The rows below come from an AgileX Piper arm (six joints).
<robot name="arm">
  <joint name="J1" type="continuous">
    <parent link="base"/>
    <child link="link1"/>
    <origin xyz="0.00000 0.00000 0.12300"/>
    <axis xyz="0 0 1"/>
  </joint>
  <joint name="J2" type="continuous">
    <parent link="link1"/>
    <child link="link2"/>
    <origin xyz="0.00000 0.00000 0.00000" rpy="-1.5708 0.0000 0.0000"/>
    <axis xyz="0 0 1"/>
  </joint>
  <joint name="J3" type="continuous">
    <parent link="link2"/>
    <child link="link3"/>
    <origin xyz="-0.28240 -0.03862 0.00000"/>
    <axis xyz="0 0 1"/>
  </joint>
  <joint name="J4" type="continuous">
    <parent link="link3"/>
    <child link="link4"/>
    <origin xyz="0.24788 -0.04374 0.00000" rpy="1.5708 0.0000 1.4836"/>
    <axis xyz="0 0 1"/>
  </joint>
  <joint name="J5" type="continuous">
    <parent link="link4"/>
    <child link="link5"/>
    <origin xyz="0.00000 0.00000 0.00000" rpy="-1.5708 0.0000 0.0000"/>
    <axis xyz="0 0 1"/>
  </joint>
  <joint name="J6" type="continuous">
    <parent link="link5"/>
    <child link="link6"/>
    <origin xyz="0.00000 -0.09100 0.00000" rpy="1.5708 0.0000 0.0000"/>
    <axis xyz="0 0 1"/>
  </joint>
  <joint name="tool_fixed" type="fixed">
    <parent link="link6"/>
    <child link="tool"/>
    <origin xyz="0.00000 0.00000 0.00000"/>
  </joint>
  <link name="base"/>
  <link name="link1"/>
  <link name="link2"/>
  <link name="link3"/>
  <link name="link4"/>
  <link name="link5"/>
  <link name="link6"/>
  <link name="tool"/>
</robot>
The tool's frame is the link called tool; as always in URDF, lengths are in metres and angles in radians. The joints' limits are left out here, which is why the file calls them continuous.
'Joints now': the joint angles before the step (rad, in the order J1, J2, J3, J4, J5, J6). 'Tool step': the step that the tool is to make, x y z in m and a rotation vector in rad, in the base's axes. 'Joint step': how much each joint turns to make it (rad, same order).
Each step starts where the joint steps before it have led.
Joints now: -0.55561, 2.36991, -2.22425, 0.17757, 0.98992, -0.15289
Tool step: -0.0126, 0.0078, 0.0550, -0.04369, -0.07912, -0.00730
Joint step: -0.00002, -0.10762, 0.00049, -0.00187, 0.01534, 0.01203
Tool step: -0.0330, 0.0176, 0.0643, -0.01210, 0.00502, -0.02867
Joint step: 0.00000, -0.14552, -0.00066, -0.04280, 0.13823, 0.05538
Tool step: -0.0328, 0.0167, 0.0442, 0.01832, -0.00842, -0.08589
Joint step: -0.00002, -0.12624, 0.02836, -0.04115, 0.08990, 0.10656
